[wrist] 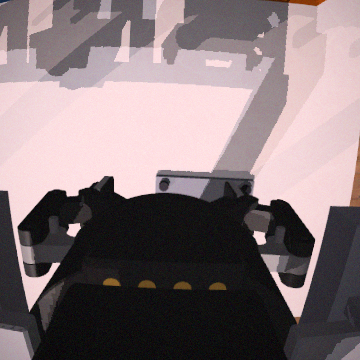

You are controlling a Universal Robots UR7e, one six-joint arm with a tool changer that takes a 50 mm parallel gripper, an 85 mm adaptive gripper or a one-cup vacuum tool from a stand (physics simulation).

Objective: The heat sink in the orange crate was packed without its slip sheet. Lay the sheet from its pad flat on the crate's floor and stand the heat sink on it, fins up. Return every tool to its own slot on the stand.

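Frame: origin at the arm's base, x left, y back, z up, level; metres.
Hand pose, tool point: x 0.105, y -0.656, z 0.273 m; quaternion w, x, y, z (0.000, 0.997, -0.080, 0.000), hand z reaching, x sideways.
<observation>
After its pixels a point has its place.
The black adaptive gripper (pixel 169 194) fills the lower middle of the wrist view, in line with the wrist, between the grey upright parts of the tool stand (pixel 332 255) {x 0.150, y -0.628, z 0.249 m}. Its linkages are spread out to both sides and its fingers stand apart, so it looks open, with nothing seen between them. Its body hides part of the fingertips. A row of gold contacts (pixel 147 284) shows at the near end of its body. An orange edge (pixel 300 2) {x 0.305, y -0.466, z -0.082 m}, possibly of the orange crate, shows at the top right. The heat sink, the slip sheet and its pad do not show.
A grey plate with two dark screws (pixel 192 184) {x 0.130, y -0.705, z -0.075 m} stands just beyond the gripper body. Another grey upright (pixel 9 260) {x 0.070, y -0.622, z 0.247 m} is close on the left. Beyond lies a pale surface (pixel 125 125) {x 0.047, y -0.614, z -0.087 m} with broad shadows. A blue corner (pixel 7 1) shows at the top left, and brown wood (pixel 356 180) at the right edge.
</observation>
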